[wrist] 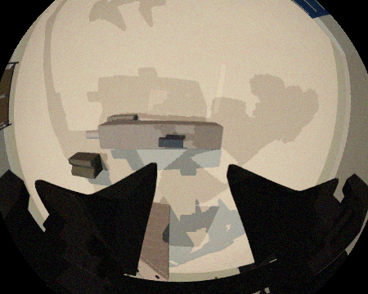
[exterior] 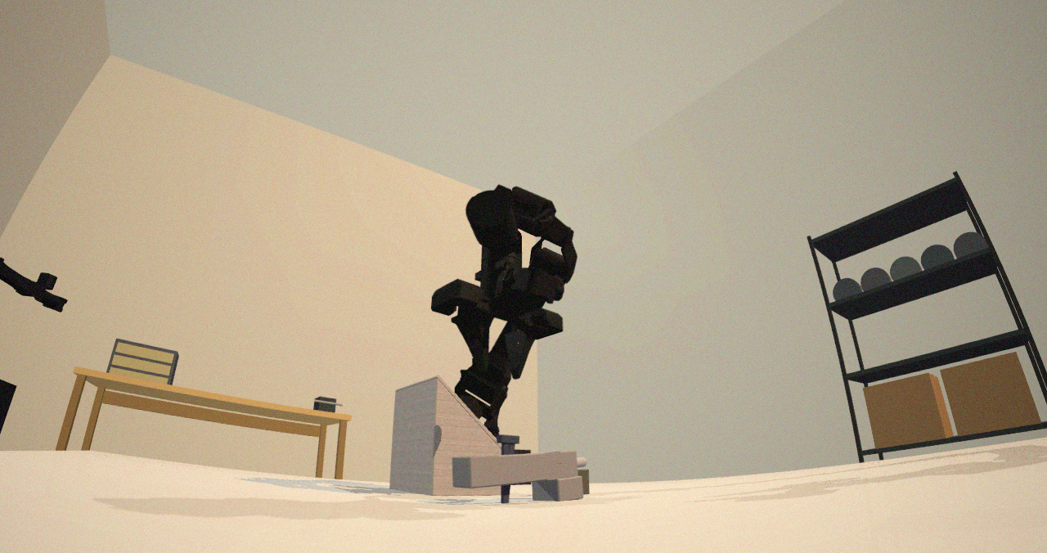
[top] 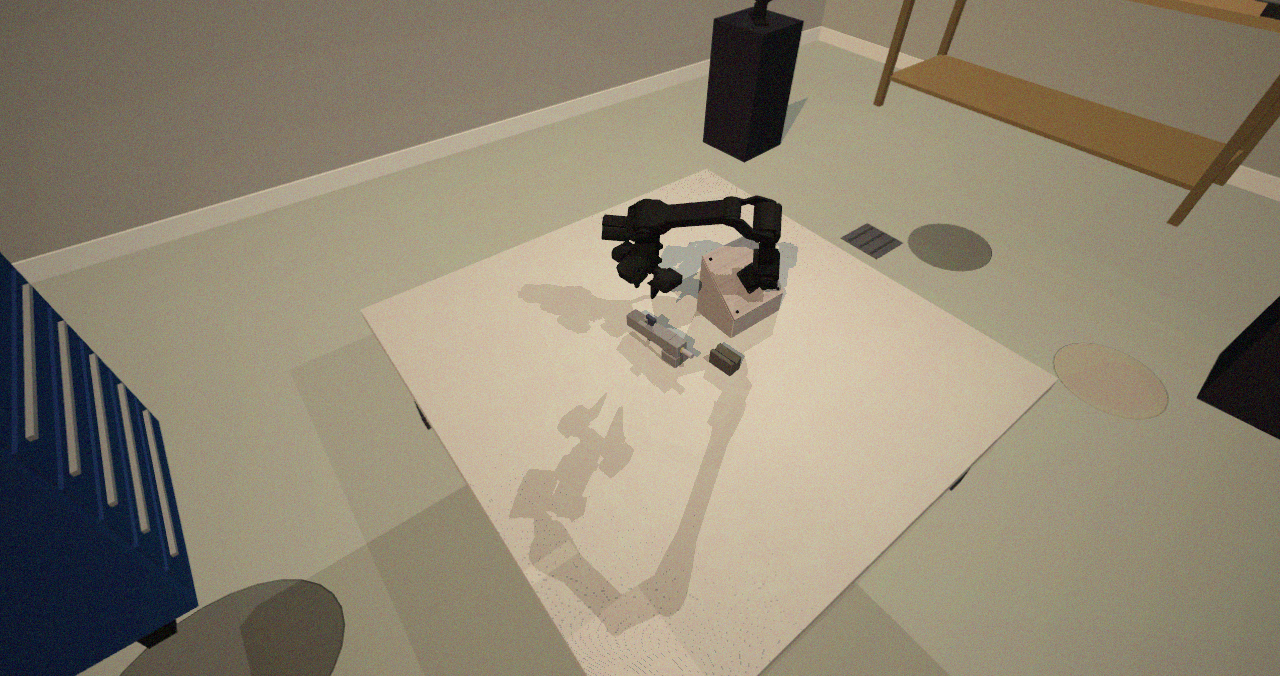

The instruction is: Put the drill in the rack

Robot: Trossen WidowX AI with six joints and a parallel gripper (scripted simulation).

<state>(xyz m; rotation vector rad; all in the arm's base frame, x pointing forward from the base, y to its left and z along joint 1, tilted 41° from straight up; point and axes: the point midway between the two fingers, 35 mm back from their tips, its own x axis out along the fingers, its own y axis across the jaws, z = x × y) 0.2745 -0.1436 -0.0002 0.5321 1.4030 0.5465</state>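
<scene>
Now: the drill 11 cm below my gripper tip, 10 cm to the left of it and 1 cm behind it. Also, from my gripper tip: small dark grey block 21 cm to the left, 14 cm below, 9 cm behind; then dark key 11 cm below, 2 cm to the left, 1 cm behind.
</scene>
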